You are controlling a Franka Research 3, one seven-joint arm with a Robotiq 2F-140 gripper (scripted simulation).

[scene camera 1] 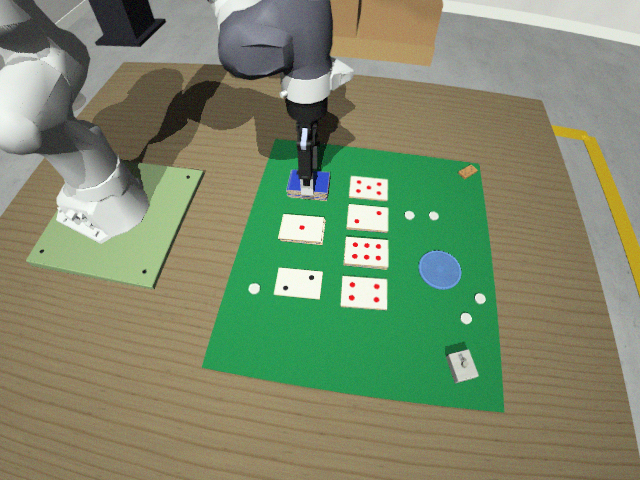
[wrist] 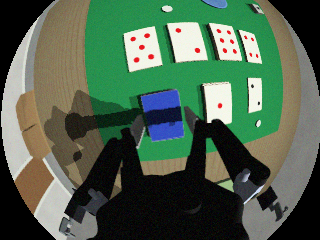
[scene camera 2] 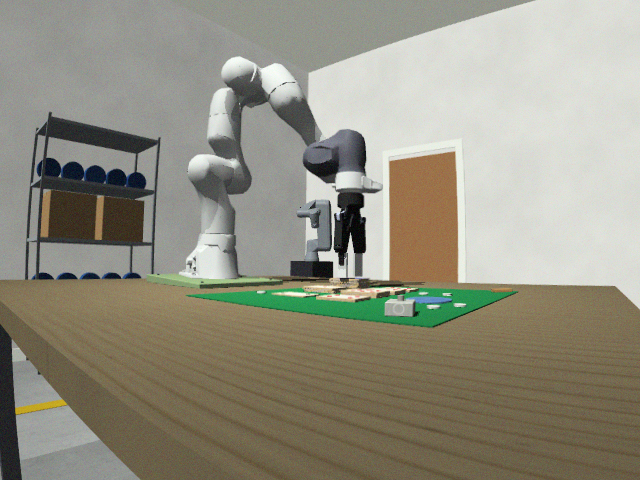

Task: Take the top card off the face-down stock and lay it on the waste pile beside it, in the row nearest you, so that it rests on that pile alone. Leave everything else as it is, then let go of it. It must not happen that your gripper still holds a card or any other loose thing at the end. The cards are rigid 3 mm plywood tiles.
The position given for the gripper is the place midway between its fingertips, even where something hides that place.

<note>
In view: the gripper (scene camera 2: 350, 276), a grey block (scene camera 1: 462, 367), a card (wrist: 162, 110) and a card (scene camera 1: 298, 283).
The gripper also shows in scene camera 1 (scene camera 1: 309, 180) and in the wrist view (wrist: 163, 117).
</note>
